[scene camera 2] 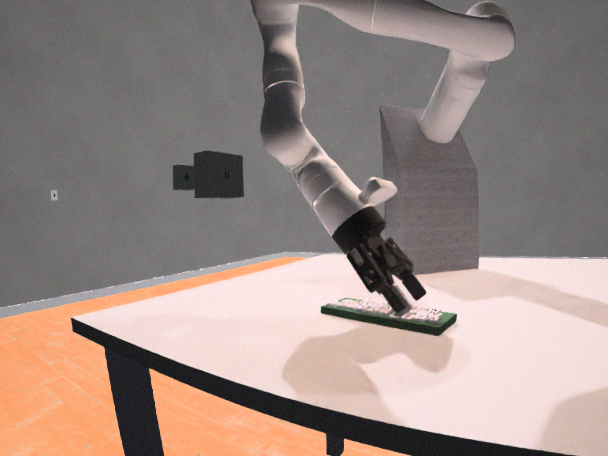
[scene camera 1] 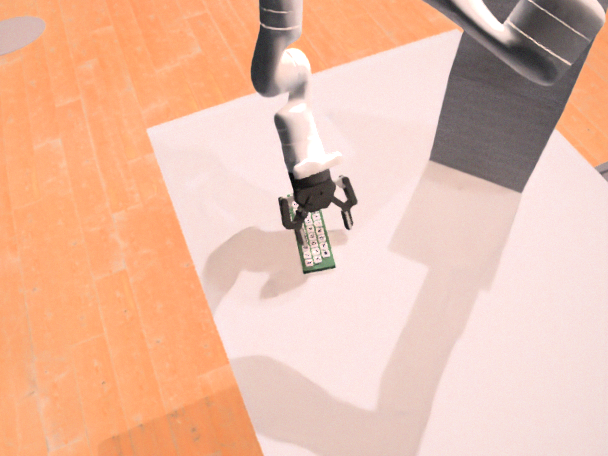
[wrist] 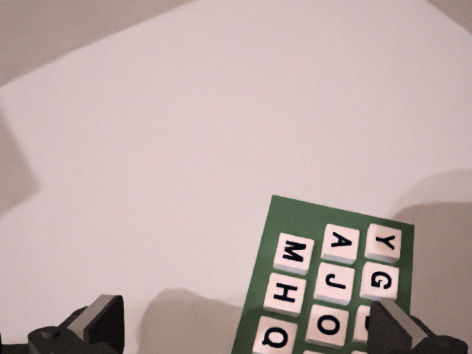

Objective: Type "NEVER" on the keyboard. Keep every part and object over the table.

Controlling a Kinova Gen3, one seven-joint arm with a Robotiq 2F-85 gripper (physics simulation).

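Frame: origin at the arm's base, x ahead, y right, z down, level; centimetres.
Seen in the pictures: gripper, fingertip midpoint: (scene camera 2: 414, 304) (scene camera 1: 327, 237) (wrist: 246, 327); arm's base at its link origin: (scene camera 2: 436, 129).
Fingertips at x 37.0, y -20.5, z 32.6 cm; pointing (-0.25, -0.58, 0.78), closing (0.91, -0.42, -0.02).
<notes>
Pixels of each thing's top centre, then the offset from my fingertips to it. Level surfaces: height alone.
- long green keyboard at its top centre: (scene camera 2: 385, 306) (scene camera 1: 309, 226) dx +3.4, dy +2.5, dz +0.1 cm
- keys M at its top centre: (wrist: 294, 251) dx +0.3, dy -3.5, dz +0.1 cm
- A at its top centre: (wrist: 341, 241) dx +1.8, dy -4.7, dz +0.1 cm
- Y at its top centre: (wrist: 385, 240) (scene camera 2: 433, 318) dx +3.4, dy -5.5, dz +0.1 cm
- H at its top centre: (wrist: 285, 292) dx +0.7, dy -1.8, dz +0.1 cm
- J at its top centre: (wrist: 335, 281) dx +2.2, dy -3.0, dz +0.1 cm
- G at its top centre: (wrist: 381, 279) (scene camera 2: 420, 316) dx +3.8, dy -3.8, dz +0.1 cm
- Q at its top centre: (wrist: 275, 337) dx +1.0, dy -0.1, dz +0.1 cm
- O at its top centre: (wrist: 328, 324) dx +2.5, dy -1.3, dz +0.1 cm
- white table at its surface level: dz +1.8 cm
A long green keyboard (scene camera 1: 326, 262) (scene camera 2: 380, 321) (wrist: 295, 207) with white letter keys lies flat on the table. In the wrist view its end shows keys M (wrist: 294, 253), A (wrist: 341, 243), Y (wrist: 384, 242), H (wrist: 285, 294), J (wrist: 335, 283), G (wrist: 380, 281), Q (wrist: 274, 336) and O (wrist: 328, 325). My gripper (scene camera 1: 324, 232) (scene camera 2: 409, 299) (wrist: 246, 327) is open and tilted, with nothing between its fingers. One finger is over the keyboard, close above or at the keys, and partly covers a key below G; contact cannot be told. The other finger is off beside the board. Keys N, E, V and R cannot be made out.
The white table (scene camera 1: 320, 325) (scene camera 2: 225, 345) has a near edge in the second scene view. The grey pedestal (scene camera 1: 492, 110) (scene camera 2: 432, 210) of the arm stands behind the keyboard. Arm shadows fall across the table top. Orange floor (scene camera 1: 90, 250) (scene camera 2: 40, 370) lies beyond the table's side.
</notes>
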